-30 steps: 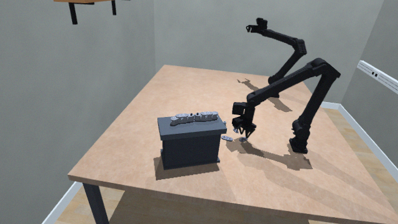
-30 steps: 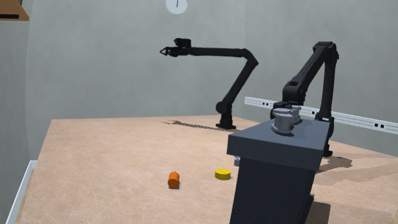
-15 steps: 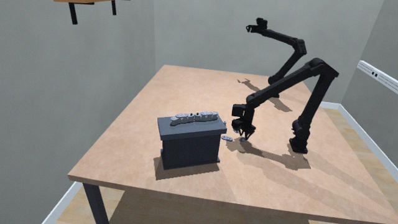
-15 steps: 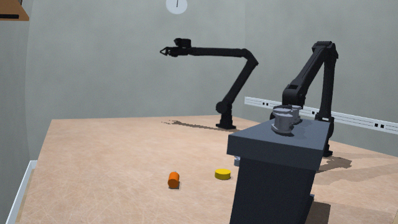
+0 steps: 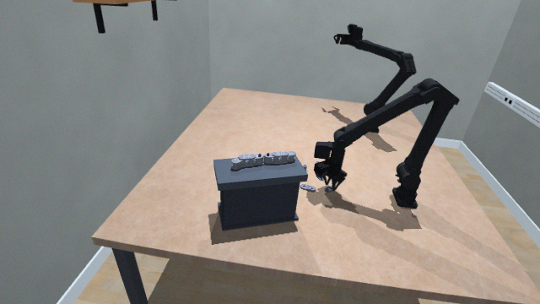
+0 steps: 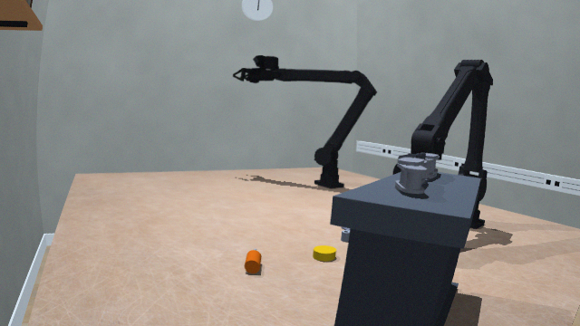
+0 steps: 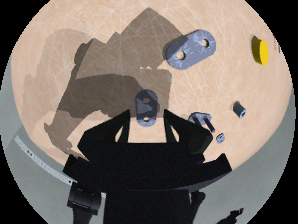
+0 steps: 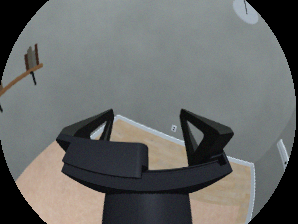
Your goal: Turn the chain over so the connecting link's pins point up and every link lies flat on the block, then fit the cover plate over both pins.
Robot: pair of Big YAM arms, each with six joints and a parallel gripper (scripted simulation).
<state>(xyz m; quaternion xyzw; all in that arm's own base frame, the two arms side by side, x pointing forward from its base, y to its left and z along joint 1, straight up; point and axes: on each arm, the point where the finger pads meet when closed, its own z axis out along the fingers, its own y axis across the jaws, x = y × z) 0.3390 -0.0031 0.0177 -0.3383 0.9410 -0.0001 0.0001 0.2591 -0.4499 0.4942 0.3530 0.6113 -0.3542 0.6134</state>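
The cover plate lies 10 cm ahead of my left hand, 1 cm to the left of it and 2 cm below it. Round my left hand: orange cylinder: 39 cm ahead, 12 cm to the right; then dark block: 31 cm ahead, 21 cm to the left, 9 cm above; then yellow disc: 24 cm ahead, 8 cm to the right, 1 cm below.
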